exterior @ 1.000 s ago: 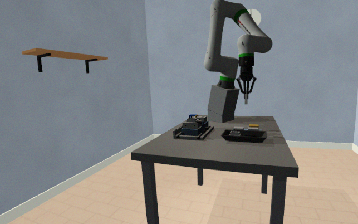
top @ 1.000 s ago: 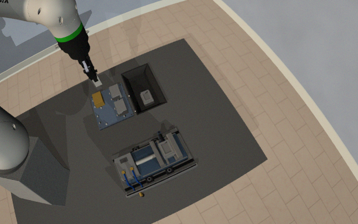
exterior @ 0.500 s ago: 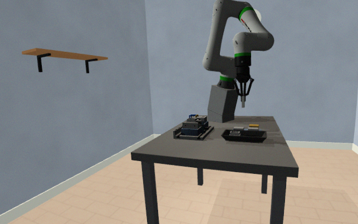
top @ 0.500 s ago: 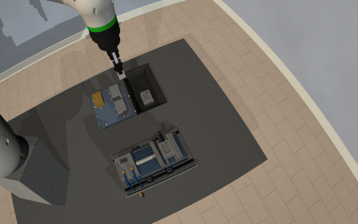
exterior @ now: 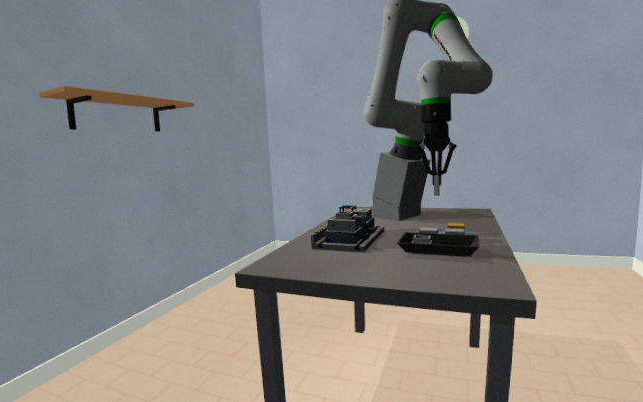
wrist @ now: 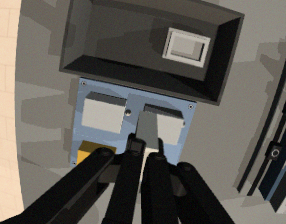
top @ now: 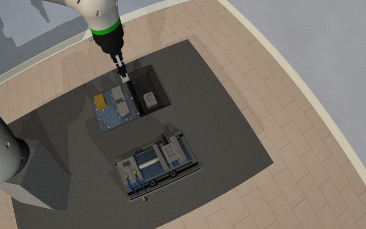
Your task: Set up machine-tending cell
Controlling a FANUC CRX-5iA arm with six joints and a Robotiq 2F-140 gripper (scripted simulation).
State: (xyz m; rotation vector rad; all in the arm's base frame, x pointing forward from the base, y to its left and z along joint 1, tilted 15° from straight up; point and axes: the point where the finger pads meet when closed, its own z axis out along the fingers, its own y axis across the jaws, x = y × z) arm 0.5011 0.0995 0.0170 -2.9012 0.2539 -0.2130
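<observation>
Now: hand 9 cm past the white rod, 30 cm to the left of it and 13 cm above it. The rest, counted from my hand: brass blank 13 cm behind, 8 cm to the left, 18 cm below; then vise 7 cm behind, 30 cm to the right, 17 cm below.
</observation>
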